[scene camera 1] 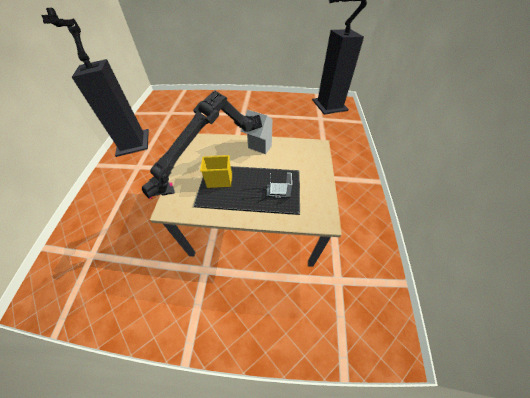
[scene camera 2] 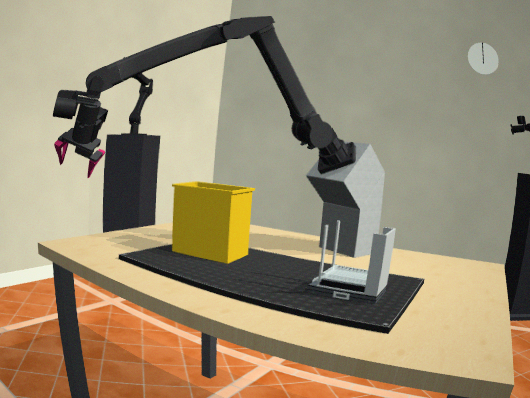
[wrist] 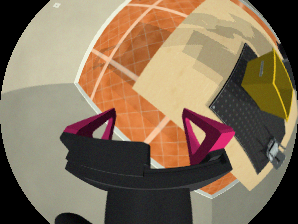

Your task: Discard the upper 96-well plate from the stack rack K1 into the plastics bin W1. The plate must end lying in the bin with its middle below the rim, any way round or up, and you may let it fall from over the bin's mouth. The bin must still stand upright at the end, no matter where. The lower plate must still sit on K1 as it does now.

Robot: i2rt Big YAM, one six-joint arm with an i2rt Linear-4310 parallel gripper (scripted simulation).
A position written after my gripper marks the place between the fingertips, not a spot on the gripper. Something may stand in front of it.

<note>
In view: my gripper (scene camera 2: 74, 170), a white 96-well plate (scene camera 2: 342, 274) and a yellow plastics bin W1 (scene camera 2: 214, 224).
The yellow plastics bin W1 shows as well in scene camera 1 (scene camera 1: 221, 176) and in the wrist view (wrist: 258, 81). My gripper also shows in the wrist view (wrist: 149, 111).
</note>
